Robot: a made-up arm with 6 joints.
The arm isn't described. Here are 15 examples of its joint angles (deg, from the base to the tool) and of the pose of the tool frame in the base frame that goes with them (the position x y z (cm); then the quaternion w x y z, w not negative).
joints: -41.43 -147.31 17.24 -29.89 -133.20 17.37
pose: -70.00 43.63 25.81 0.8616 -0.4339 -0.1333 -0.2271
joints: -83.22 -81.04 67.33 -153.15 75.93 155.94
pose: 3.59 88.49 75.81 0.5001 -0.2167 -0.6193 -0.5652
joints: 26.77 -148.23 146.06 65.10 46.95 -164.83
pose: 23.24 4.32 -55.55 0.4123 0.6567 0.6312 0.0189
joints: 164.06 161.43 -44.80 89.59 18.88 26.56
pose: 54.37 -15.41 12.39 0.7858 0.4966 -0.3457 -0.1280
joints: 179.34 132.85 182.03 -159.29 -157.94 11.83
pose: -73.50 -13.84 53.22 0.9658 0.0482 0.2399 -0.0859
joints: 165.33 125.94 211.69 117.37 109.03 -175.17
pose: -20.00 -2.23 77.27 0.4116 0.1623 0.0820 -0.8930
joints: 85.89 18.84 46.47 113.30 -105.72 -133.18
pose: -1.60 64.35 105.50 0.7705 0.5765 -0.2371 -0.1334
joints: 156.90 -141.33 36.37 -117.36 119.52 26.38
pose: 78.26 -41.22 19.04 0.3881 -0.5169 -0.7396 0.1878
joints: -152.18 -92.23 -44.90 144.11 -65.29 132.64
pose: 1.74 -13.46 83.56 0.3526 -0.6045 -0.6552 -0.2846
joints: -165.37 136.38 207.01 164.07 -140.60 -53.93
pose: -36.71 -25.19 69.36 0.8814 0.3219 0.3328 0.0933
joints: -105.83 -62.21 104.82 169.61 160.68 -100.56
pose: 41.20 88.70 57.41 0.4150 -0.4702 0.5250 -0.5754
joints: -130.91 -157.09 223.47 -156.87 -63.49 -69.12
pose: -23.12 -48.72 15.49 0.3458 0.6863 -0.4618 0.4429
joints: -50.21 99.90 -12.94 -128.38 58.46 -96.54
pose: 5.05 9.17 -34.12 0.1292 -0.0748 0.6286 0.7632
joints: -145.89 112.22 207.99 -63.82 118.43 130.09
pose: -36.09 -16.08 84.64 0.6382 0.1067 0.4982 0.5771
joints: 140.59 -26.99 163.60 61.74 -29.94 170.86
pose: 65.94 -44.56 33.60 0.8938 -0.4319 0.0170 -0.1197
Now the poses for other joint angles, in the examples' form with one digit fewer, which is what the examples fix.
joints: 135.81 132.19 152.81 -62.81 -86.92 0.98
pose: -61.9 70.2 16.8 0.123 0.316 -0.454 -0.824
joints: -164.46 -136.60 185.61 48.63 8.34 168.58
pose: -38.4 0.1 -27.7 0.205 -0.260 0.888 0.320
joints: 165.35 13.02 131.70 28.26 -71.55 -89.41
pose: 33.6 5.5 118.0 0.020 -0.525 -0.579 -0.624
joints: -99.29 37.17 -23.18 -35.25 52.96 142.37
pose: -20.1 -43.5 -6.7 0.283 -0.351 0.813 -0.369
